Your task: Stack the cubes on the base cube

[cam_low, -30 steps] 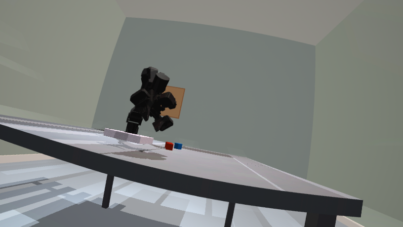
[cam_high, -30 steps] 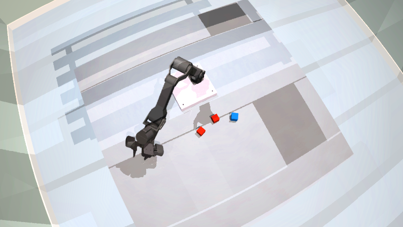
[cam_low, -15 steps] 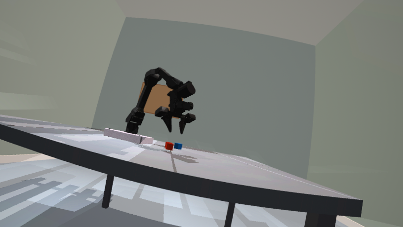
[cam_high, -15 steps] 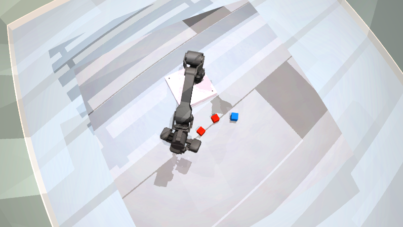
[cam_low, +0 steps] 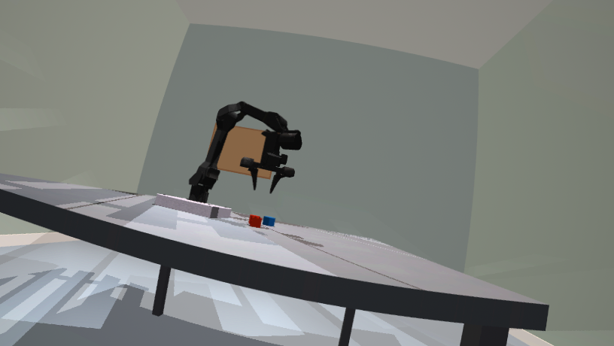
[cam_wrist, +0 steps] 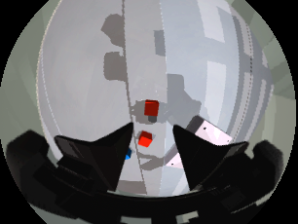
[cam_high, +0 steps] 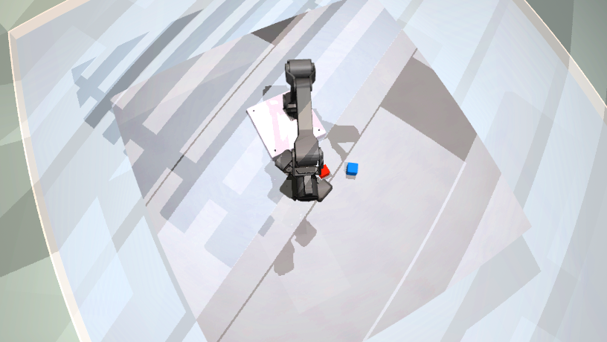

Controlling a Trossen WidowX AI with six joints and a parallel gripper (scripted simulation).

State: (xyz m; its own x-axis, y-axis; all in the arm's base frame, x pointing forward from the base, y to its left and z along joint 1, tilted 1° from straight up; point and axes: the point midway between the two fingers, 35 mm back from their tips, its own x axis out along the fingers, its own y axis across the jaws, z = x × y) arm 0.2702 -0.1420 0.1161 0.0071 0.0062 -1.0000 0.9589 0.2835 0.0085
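My gripper tip is now 1 cm to the right of the red cube and 11 cm above it. The rest, counted from my gripper tip: blue cube 3 cm ahead, 20 cm to the left, 10 cm below.
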